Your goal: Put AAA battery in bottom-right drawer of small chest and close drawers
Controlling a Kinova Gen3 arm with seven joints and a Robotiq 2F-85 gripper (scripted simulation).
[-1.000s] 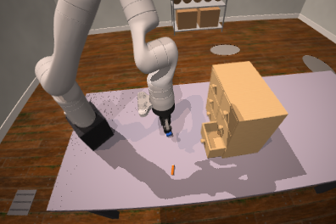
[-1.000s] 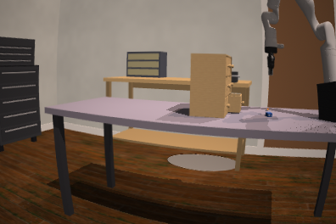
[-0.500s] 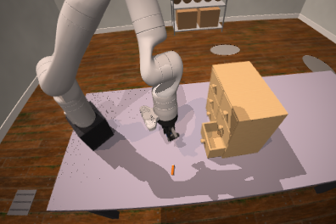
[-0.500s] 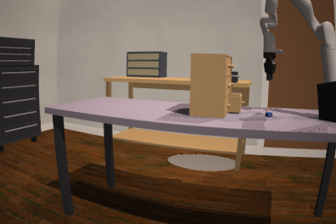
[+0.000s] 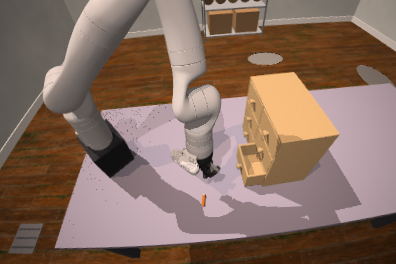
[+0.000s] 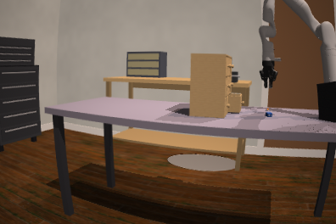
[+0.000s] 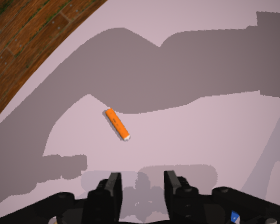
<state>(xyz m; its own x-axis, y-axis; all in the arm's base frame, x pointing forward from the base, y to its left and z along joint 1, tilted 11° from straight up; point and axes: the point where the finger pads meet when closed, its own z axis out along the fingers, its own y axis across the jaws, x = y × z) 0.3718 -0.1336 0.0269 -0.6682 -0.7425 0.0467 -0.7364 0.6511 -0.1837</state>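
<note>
My hand is 150 mm above the AAA battery and 50 mm to the left of it. The rest, counted from my hand: small blue object: 150 mm to the left, 150 mm below, 20 mm behind.
</note>
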